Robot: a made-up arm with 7 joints. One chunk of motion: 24 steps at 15 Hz.
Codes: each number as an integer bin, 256 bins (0 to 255) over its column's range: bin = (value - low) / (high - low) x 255, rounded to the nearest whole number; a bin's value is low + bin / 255 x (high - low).
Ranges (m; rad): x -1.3..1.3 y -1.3..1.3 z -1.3..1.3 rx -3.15..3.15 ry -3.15..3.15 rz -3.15..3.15
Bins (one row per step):
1: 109 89 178 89 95 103
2: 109 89 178 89 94 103
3: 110 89 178 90 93 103
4: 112 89 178 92 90 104
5: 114 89 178 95 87 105
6: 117 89 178 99 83 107
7: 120 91 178 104 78 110
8: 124 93 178 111 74 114
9: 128 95 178 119 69 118
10: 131 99 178 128 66 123
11: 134 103 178 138 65 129
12: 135 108 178 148 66 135
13: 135 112 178 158 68 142
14: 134 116 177 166 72 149
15: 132 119 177 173 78 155
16: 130 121 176 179 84 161
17: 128 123 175 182 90 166
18: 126 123 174 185 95 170
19: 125 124 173 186 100 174
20: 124 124 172 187 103 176
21: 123 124 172 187 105 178
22: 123 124 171 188 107 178
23: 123 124 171 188 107 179
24: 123 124 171 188 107 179
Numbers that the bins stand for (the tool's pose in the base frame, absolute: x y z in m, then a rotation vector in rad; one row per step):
1: -0.1886 -0.3925 0.5149 -0.9512 -0.8029 -0.6053
2: -0.1886 -0.3925 0.5149 -0.9512 -0.8276 -0.6053
3: -0.1784 -0.3925 0.5149 -0.9265 -0.8524 -0.6053
4: -0.1580 -0.3925 0.5149 -0.8771 -0.9265 -0.5806
5: -0.1376 -0.3925 0.5149 -0.8029 -1.0006 -0.5559
6: -0.1071 -0.3925 0.5149 -0.7041 -1.0994 -0.5065
7: -0.0765 -0.3722 0.5149 -0.5806 -1.2229 -0.4324
8: -0.0357 -0.3518 0.5149 -0.4076 -1.3218 -0.3335
9: 0.0051 -0.3314 0.5149 -0.2100 -1.4453 -0.2347
10: 0.0357 -0.2906 0.5149 0.0124 -1.5194 -0.1112
11: 0.0663 -0.2498 0.5149 0.2594 -1.5441 0.0371
12: 0.0765 -0.1988 0.5149 0.5065 -1.5194 0.1853
13: 0.0765 -0.1580 0.5149 0.7535 -1.4700 0.3582
14: 0.0663 -0.1173 0.5047 0.9512 -1.3712 0.5312
15: 0.0459 -0.0867 0.5047 1.1241 -1.2229 0.6794
16: 0.0255 -0.0663 0.4945 1.2724 -1.0747 0.8276
17: 0.0051 -0.0459 0.4843 1.3465 -0.9265 0.9512
18: -0.0153 -0.0459 0.4741 1.4206 -0.8029 1.0500
19: -0.0255 -0.0357 0.4639 1.4453 -0.6794 1.1488
20: -0.0357 -0.0357 0.4537 1.4700 -0.6053 1.1982
21: -0.0459 -0.0357 0.4537 1.4700 -0.5559 1.2476
22: -0.0459 -0.0357 0.4435 1.4947 -0.5065 1.2476
23: -0.0459 -0.0357 0.4435 1.4947 -0.5065 1.2724
24: -0.0459 -0.0357 0.4435 1.4947 -0.5065 1.2724

